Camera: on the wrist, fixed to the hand. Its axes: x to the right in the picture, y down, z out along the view.
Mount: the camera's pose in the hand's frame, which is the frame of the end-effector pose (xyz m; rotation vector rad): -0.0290 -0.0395 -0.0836 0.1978 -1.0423 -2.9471
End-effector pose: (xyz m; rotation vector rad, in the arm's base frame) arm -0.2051 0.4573 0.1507 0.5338 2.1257 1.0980
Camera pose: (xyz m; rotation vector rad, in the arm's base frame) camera -0.2477 0.3713 0.1638 -1.3712 0.2507 -0.9880
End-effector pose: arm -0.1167 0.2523 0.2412 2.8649 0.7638 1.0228
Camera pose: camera -0.2035 0.2613 0.2833 -0.3038 2.3022 -0.8375
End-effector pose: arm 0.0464 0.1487 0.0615 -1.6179 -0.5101 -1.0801
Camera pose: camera -0.0310 0.0905 0.0593 -0.2007 2.0920 0.6582
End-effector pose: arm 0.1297 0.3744 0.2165 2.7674 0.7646 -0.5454
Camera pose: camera 0.1101 0.4199 0.2998 0.8493 -2.4138 1.2473
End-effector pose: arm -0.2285 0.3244 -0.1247 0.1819 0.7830 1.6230
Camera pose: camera -0.2341 0.2659 -0.2018 -0.0998 -0.1839 -1.3538
